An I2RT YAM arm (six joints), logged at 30 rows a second.
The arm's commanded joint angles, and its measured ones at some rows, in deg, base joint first. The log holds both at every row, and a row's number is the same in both.
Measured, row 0:
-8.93 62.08 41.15 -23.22 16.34 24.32
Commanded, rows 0 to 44:
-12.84 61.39 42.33 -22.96 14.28 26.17
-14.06 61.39 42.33 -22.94 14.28 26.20
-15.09 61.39 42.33 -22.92 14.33 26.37
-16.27 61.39 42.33 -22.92 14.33 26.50
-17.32 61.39 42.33 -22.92 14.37 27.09
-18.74 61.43 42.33 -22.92 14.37 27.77
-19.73 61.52 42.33 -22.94 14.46 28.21
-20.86 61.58 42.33 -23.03 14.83 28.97
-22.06 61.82 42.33 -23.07 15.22 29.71
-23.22 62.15 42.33 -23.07 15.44 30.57
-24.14 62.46 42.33 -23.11 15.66 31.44
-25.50 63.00 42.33 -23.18 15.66 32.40
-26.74 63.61 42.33 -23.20 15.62 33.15
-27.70 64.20 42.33 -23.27 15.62 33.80
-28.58 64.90 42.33 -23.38 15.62 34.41
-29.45 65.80 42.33 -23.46 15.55 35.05
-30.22 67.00 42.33 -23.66 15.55 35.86
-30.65 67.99 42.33 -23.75 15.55 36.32
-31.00 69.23 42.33 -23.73 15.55 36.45
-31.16 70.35 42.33 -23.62 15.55 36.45
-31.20 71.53 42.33 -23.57 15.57 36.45
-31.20 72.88 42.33 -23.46 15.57 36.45
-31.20 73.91 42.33 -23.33 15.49 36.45
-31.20 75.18 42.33 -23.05 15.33 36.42
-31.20 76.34 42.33 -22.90 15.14 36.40
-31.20 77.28 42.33 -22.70 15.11 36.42
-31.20 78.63 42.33 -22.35 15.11 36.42
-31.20 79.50 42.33 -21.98 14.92 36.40
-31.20 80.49 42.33 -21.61 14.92 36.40
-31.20 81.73 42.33 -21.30 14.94 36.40
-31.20 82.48 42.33 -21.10 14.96 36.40
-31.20 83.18 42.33 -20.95 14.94 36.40
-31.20 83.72 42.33 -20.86 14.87 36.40
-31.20 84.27 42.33 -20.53 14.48 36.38
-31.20 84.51 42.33 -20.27 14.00 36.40
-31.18 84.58 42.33 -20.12 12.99 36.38
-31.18 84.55 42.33 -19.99 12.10 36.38
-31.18 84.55 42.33 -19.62 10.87 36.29
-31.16 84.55 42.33 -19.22 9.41 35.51
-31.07 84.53 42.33 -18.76 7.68 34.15
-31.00 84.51 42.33 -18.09 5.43 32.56
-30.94 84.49 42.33 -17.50 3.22 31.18
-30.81 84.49 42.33 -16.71 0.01 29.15
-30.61 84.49 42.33 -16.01 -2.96 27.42
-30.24 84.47 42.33 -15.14 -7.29 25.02
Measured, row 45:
-30.57 84.49 41.19 -16.80 5.61 32.49
